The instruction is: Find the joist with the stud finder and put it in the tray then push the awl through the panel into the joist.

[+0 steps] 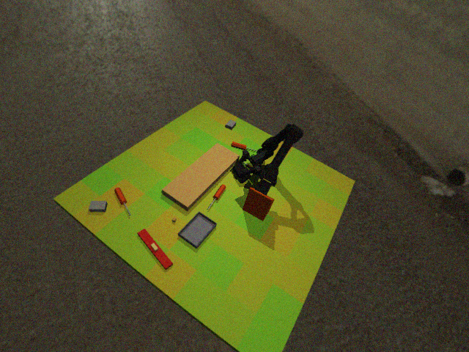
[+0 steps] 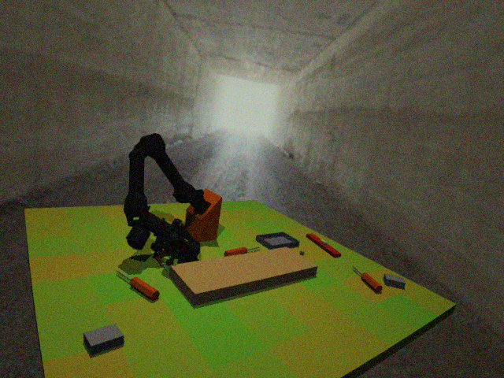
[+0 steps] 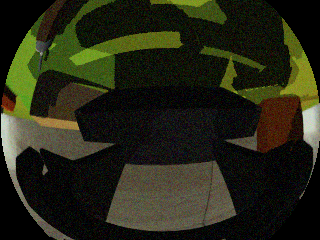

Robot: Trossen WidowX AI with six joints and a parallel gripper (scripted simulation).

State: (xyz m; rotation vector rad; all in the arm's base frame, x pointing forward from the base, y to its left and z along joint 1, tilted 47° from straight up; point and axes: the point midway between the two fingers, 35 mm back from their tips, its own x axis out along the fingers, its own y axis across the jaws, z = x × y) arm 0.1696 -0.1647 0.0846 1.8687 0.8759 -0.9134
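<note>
My gripper tip is 1 cm to the right of the stud finder, 1 cm past it and 1 cm above it. The rest, counted from my gripper tip: grey tray: 46 cm to the left, 5 cm below; tan cube: 48 cm to the left, 13 cm ahead, 5 cm below; awl: 12 cm to the right, 5 cm below, 1 cm behind.
</note>
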